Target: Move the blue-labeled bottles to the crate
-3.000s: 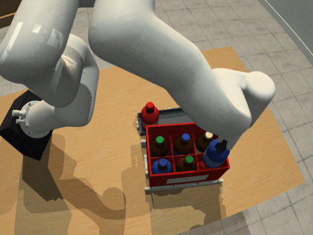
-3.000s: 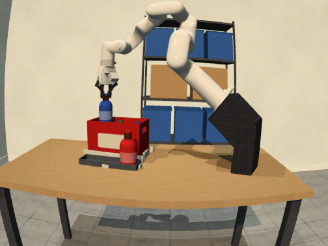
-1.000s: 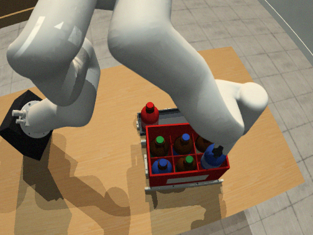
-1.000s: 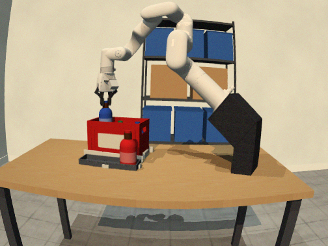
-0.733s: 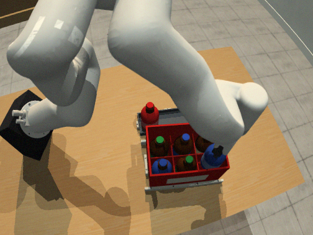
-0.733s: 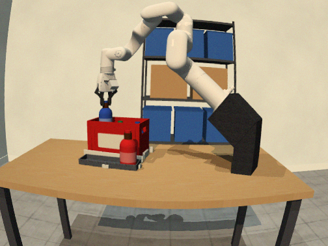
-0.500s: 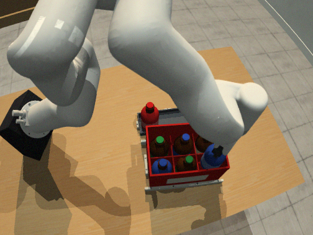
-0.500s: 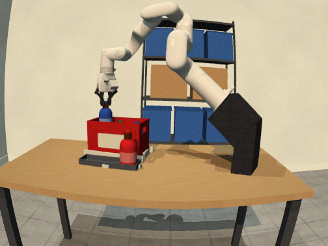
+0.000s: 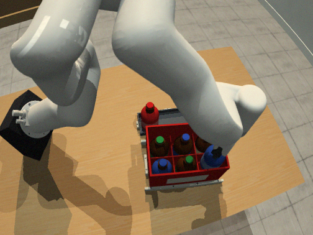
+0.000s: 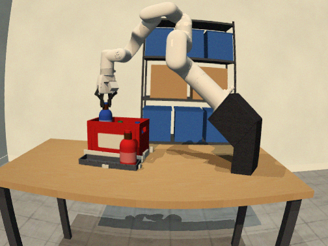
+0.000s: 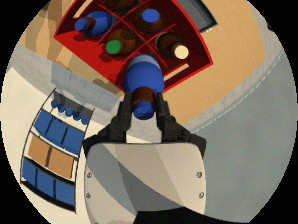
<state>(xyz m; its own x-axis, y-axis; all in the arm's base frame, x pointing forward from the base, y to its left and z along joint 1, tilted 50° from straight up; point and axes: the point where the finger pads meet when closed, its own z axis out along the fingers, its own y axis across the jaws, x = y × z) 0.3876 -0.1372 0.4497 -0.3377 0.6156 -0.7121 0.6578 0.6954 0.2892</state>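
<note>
My hand is 17 cm above the red crate, 7 cm to the right of it and 7 cm past it. Round my hand: red-labeled bottle 29 cm to the left, 17 cm below, 10 cm behind; dark tray 26 cm to the left, 24 cm below, 1 cm behind.
</note>
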